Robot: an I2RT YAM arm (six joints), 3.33 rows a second.
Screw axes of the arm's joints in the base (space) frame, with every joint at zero. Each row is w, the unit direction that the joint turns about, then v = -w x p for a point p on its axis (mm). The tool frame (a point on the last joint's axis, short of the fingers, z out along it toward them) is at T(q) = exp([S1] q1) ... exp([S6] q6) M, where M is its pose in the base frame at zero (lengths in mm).
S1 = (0, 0, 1, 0, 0, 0)
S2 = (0, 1, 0, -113.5, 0, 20)
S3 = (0, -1, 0, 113.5, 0, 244)
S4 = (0, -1, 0, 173.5, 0, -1)
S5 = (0, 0, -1, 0, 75, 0)
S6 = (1, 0, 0, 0, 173.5, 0)
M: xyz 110.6 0 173.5 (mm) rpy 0 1.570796 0 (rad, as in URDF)
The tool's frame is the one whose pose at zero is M.
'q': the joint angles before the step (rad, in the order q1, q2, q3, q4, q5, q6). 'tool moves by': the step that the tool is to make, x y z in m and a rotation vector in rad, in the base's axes. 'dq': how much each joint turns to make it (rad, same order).
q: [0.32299, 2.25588, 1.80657, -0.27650, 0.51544, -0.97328]
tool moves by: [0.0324, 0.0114, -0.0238, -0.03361, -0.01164, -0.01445]
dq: [0.00302, 0.17345, 0.20146, -0.01871, 0.03660, -0.01763]
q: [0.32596, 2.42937, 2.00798, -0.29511, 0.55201, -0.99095]
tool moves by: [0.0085, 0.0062, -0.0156, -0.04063, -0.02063, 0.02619]
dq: [0.00641, 0.05502, 0.02516, 0.06582, 0.01387, -0.05575]
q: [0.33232, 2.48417, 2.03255, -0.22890, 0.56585, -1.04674]
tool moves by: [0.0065, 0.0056, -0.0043, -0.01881, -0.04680, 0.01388]
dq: [0.00637, 0.03159, 0.02114, 0.06840, 0.01414, -0.03680]
